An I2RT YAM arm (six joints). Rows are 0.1 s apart.
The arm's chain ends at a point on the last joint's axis. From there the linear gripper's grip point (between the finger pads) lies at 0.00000 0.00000 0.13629 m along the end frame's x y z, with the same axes.
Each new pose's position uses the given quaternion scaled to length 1; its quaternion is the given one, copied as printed.
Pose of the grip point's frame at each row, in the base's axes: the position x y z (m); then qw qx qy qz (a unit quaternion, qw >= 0):
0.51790 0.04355 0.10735 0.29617 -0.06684 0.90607 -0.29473
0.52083 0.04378 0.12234 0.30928 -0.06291 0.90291 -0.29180
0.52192 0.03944 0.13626 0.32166 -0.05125 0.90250 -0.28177
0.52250 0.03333 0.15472 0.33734 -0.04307 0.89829 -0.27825
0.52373 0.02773 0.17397 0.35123 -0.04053 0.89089 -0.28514
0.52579 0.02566 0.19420 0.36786 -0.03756 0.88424 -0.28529
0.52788 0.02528 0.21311 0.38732 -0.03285 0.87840 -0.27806
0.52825 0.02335 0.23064 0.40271 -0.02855 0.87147 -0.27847
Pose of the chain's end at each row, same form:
0.43938 0.11094 0.19605 0.29617 -0.06684 0.90607 -0.29473
0.43971 0.11029 0.20935 0.30928 -0.06291 0.90291 -0.29180
0.43885 0.10426 0.22271 0.32166 -0.05125 0.90250 -0.28177
0.43663 0.09750 0.23889 0.33734 -0.04307 0.89829 -0.27825
0.43529 0.09309 0.25447 0.35123 -0.04053 0.89089 -0.28514
0.43421 0.09066 0.27142 0.36786 -0.03756 0.88424 -0.28529
0.43265 0.08839 0.28743 0.38732 -0.03285 0.87840 -0.27806
0.43042 0.08637 0.30159 0.40271 -0.02855 0.87147 -0.27847

